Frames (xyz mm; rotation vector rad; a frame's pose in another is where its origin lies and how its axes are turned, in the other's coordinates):
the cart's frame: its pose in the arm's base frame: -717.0 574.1 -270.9 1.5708 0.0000 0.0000
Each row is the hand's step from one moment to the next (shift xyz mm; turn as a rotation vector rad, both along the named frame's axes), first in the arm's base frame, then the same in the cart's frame.
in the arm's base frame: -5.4 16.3 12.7 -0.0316 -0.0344 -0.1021
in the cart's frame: -5.4 12.7 -16.3 -0.0316 -0.1021 0.0344
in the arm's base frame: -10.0 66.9 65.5 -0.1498 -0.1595 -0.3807
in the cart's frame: -10.0 65.5 -66.9 -0.1498 -0.3807 0.1595
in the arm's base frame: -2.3 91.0 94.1 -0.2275 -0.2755 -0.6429
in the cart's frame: -2.3 94.1 -91.0 -0.2275 -0.6429 0.2755
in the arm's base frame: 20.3 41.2 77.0 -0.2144 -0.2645 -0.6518
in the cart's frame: 20.3 77.0 -41.2 -0.2144 -0.6518 0.2645
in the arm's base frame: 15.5 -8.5 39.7 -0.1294 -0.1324 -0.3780
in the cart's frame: 15.5 39.7 8.5 -0.1294 -0.3780 0.1324
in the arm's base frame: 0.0 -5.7 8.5 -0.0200 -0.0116 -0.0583
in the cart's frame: 0.0 8.5 5.7 -0.0200 -0.0583 0.0116
